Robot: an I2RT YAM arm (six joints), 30 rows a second.
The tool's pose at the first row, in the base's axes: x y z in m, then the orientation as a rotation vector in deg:
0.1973, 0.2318, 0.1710, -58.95, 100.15, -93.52
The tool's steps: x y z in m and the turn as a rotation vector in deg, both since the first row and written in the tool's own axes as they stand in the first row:
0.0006, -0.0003, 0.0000, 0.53, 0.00, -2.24
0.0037, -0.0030, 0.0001, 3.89, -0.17, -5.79
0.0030, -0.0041, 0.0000, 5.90, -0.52, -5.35
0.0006, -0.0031, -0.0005, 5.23, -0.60, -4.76
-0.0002, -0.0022, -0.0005, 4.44, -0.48, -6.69
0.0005, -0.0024, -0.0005, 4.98, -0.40, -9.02
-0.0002, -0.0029, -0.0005, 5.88, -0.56, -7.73
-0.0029, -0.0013, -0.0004, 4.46, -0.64, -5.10
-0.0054, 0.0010, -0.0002, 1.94, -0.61, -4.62
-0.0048, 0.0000, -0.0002, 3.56, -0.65, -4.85
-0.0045, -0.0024, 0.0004, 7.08, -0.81, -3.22
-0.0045, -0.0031, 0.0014, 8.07, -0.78, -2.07
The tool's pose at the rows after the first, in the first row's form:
0.1970, 0.2313, 0.1714, -61.02, 99.06, -95.26
0.1958, 0.2288, 0.1744, -63.20, 94.58, -99.61
0.1963, 0.2294, 0.1754, -61.99, 92.46, -100.42
0.1971, 0.2317, 0.1742, -61.76, 93.26, -99.55
0.1974, 0.2323, 0.1732, -64.05, 93.56, -100.27
0.1970, 0.2317, 0.1735, -66.14, 92.32, -102.07
0.1975, 0.2323, 0.1739, -64.46, 91.72, -101.79
0.1988, 0.2344, 0.1720, -62.51, 93.91, -99.20
0.2000, 0.2363, 0.1694, -63.21, 96.60, -97.20
0.1999, 0.2358, 0.1705, -62.69, 94.89, -98.43
0.2006, 0.2353, 0.1728, -59.43, 91.71, -99.69
0.2015, 0.2347, 0.1734, -57.77, 91.05, -99.66

